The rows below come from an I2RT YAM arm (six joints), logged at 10 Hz.
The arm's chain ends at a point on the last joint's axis. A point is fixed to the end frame.
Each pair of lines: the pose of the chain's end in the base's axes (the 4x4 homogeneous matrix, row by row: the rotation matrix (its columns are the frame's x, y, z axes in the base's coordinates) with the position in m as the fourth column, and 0 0 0 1 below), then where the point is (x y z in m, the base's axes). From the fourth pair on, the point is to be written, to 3 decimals.
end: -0.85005, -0.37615, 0.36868, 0.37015; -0.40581, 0.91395, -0.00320, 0.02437; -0.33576, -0.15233, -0.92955, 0.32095; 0, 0, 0, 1
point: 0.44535 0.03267 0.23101
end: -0.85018, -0.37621, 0.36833, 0.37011; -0.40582, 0.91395, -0.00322, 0.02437; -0.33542, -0.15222, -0.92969, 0.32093; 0, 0, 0, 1
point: 0.44528 0.03267 0.23097
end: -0.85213, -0.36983, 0.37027, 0.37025; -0.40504, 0.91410, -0.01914, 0.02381; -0.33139, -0.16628, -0.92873, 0.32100; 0, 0, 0, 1
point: 0.44566 0.03031 0.23109
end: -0.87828, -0.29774, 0.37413, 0.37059; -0.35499, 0.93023, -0.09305, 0.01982; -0.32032, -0.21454, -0.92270, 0.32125; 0, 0, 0, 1
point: 0.447 0.016 0.232
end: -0.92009, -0.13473, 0.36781, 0.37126; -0.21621, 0.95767, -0.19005, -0.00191; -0.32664, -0.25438, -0.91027, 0.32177; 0, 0, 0, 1
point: 0.447 -0.022 0.234
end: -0.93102, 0.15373, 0.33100, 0.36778; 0.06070, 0.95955, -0.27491, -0.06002; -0.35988, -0.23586, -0.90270, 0.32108; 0, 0, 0, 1
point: 0.438 -0.100 0.236
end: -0.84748, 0.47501, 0.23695, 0.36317; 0.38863, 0.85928, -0.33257, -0.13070; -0.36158, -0.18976, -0.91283, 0.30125; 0, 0, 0, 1
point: 0.418 -0.188 0.214
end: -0.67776, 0.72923, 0.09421, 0.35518; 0.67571, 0.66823, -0.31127, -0.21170; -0.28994, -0.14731, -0.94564, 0.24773; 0, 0, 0, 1
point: 0.386 -0.276 0.154
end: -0.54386, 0.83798, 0.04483, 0.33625; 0.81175, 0.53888, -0.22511, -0.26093; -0.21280, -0.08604, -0.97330, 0.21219; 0, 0, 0, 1
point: 0.356 -0.320 0.112
